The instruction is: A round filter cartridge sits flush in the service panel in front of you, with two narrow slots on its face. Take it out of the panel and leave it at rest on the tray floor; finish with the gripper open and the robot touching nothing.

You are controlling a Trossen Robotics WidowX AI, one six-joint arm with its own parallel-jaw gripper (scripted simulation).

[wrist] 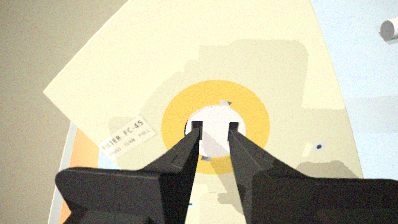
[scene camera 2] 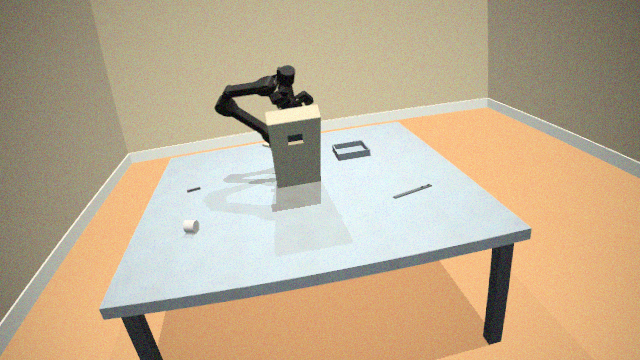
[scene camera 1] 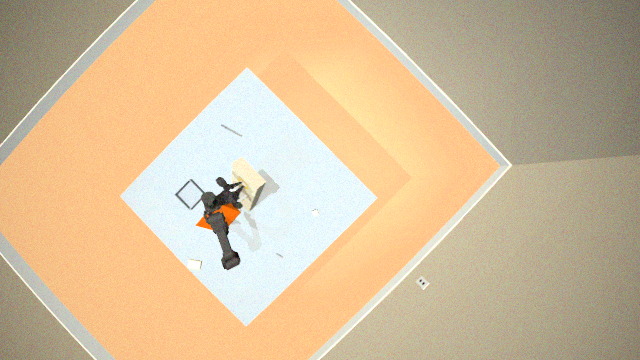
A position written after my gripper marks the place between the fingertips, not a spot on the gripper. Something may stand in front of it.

Note:
I see my gripper [wrist: 214, 134], a round white filter cartridge [wrist: 215, 121] and a cream service panel [scene camera 2: 295, 134].
The cream service panel shows as well in the wrist view [wrist: 131, 88] and in scene camera 1 [scene camera 1: 241, 170]. Scene camera 2 does not show the round white filter cartridge, which is hidden by the cream service panel.

